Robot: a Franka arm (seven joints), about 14 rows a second.
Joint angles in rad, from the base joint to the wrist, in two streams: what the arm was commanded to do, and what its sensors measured. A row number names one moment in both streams.
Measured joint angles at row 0:
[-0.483 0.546 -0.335 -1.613 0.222 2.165 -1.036]
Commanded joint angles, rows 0 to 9:
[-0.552 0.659 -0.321 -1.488 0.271 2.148 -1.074]
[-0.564 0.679 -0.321 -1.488 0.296 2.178 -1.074]
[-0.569 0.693 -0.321 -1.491 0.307 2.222 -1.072]
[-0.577 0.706 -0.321 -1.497 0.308 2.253 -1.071]
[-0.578 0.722 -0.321 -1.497 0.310 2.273 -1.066]
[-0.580 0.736 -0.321 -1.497 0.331 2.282 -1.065]
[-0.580 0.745 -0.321 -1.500 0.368 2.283 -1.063]
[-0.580 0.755 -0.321 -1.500 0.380 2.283 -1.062]
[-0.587 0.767 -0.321 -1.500 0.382 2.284 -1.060]
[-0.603 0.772 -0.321 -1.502 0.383 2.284 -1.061]
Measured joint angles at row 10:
[-0.566 0.750 -0.332 -1.529 0.362 2.283 -1.056]
